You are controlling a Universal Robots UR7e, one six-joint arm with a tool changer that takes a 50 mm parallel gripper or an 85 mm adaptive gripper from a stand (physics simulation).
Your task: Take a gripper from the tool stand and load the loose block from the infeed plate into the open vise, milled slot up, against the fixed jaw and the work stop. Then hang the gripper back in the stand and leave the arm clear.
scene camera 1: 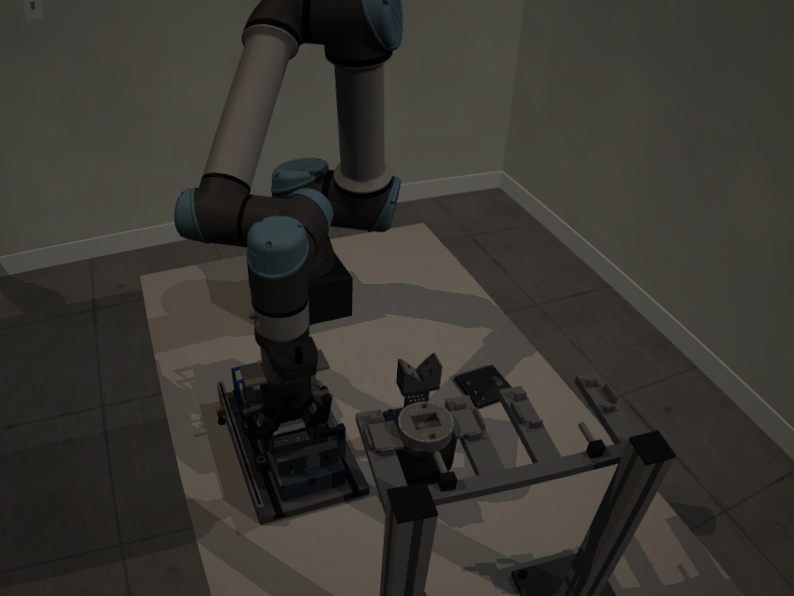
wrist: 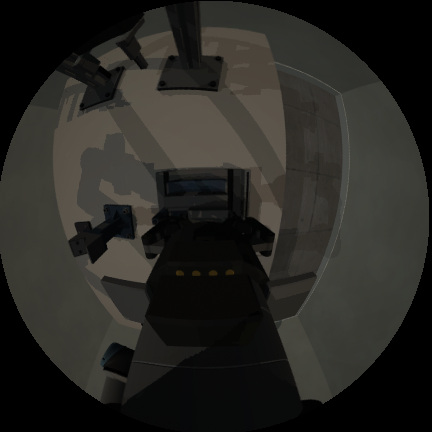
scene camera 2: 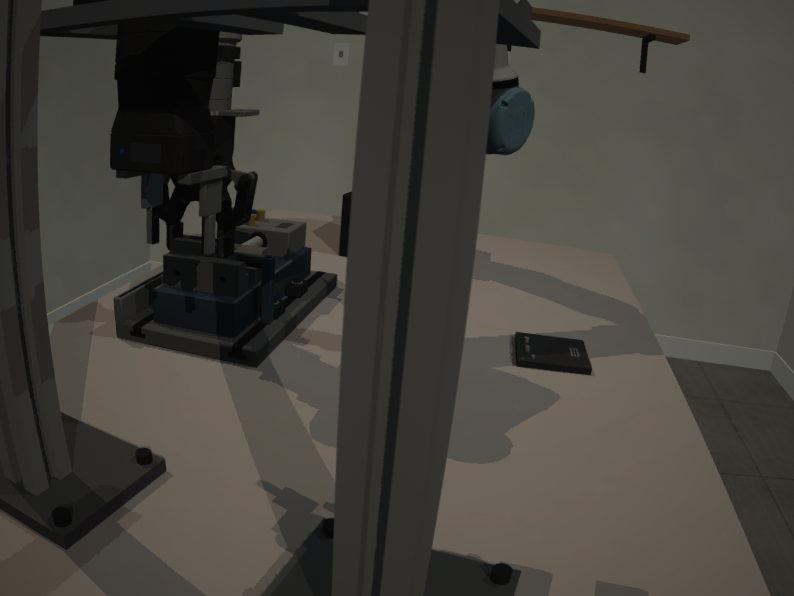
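Frame: origin at the arm's base, x back, y up, z left, level; millimetres.
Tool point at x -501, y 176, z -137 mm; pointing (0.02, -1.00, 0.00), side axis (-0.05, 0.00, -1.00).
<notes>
A point is followed by its place in that frame.
My adaptive gripper [scene camera 1: 293,428] [scene camera 2: 198,239] [wrist: 209,220] is on the arm, pointing down over the vise [scene camera 1: 312,476] {x -548, y -39, z -115 mm} [scene camera 2: 203,312] {x -551, y -55, z -100 mm} [wrist: 196,187] {x -539, y -39, z -117 mm}. Its fingers are shut on the grey block [scene camera 1: 291,438] {x -504, y 12, z -136 mm} [wrist: 207,215] {x -505, y 11, z -137 mm}, which shows between the fingertips, low at the vise jaws. The milled slot is too dark to make out. Whether the block touches the fixed jaw or the work stop is hidden. The parallel gripper [scene camera 1: 426,426] hangs in the tool stand [scene camera 1: 532,471] {x -833, y 243, z 66 mm} [scene camera 2: 416,288] {x -894, y 122, z 201 mm} [wrist: 184,40] {x -837, y 9, z -79 mm}; its body and fingers cover part of my gripper in scene camera 2.
A V-shaped rest [scene camera 1: 420,375] {x -447, y 34, z 104 mm} [wrist: 98,237] {x -461, y 25, z 68 mm} stands beside the vise, toward the tool stand. A flat black plate with small studs [scene camera 1: 481,384] {x -386, y -91, z 268 mm} [scene camera 2: 551,354] {x -406, y -91, z 275 mm} lies on the table behind the stand. Stand posts rise at the table's front. A wooden shelf [scene camera 2: 609,25] is on the wall.
</notes>
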